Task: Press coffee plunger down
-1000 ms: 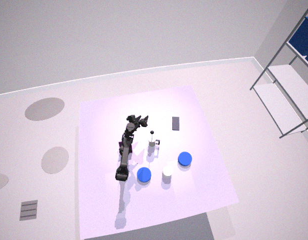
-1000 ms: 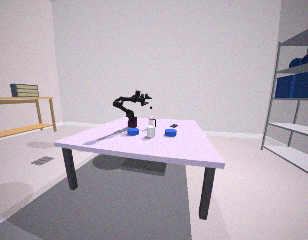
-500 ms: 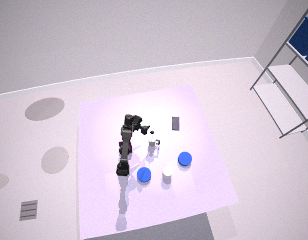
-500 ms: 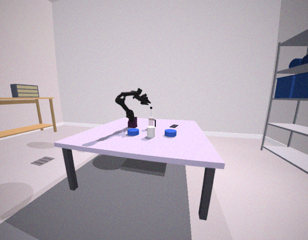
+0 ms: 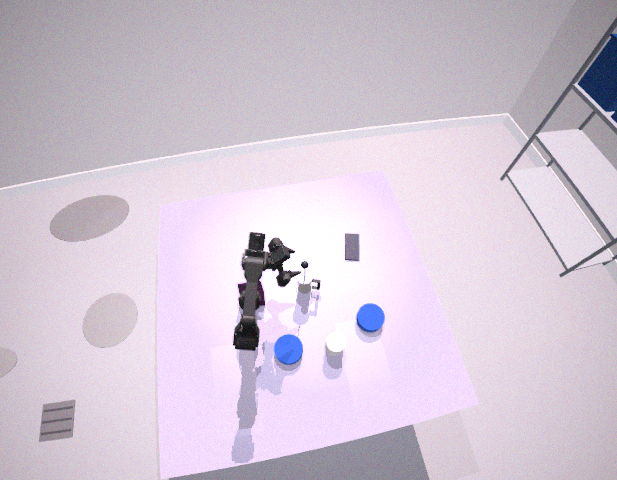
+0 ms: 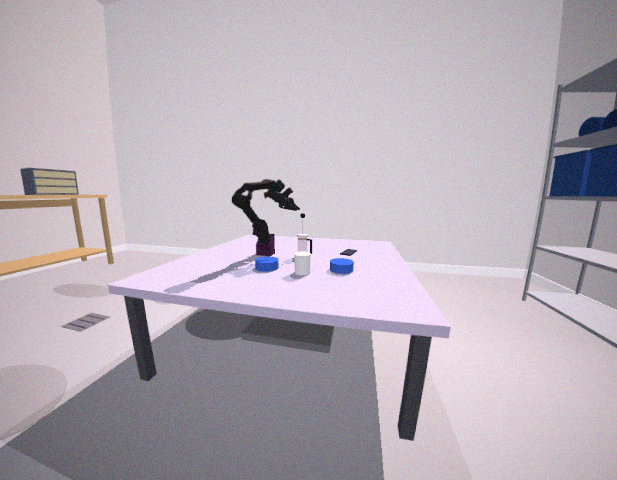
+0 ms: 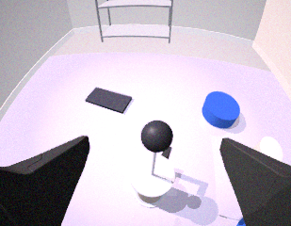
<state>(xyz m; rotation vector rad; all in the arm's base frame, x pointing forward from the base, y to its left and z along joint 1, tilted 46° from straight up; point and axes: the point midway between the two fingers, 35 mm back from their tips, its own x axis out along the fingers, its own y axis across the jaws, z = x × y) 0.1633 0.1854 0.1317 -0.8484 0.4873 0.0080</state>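
The coffee press is 40 mm ahead of my gripper tip and 160 mm below it. Also, from my gripper tip: white mug (130 mm ahead, 280 mm to the right, 240 mm below); then dark flat slab (280 mm ahead, 210 mm to the left, 280 mm below).
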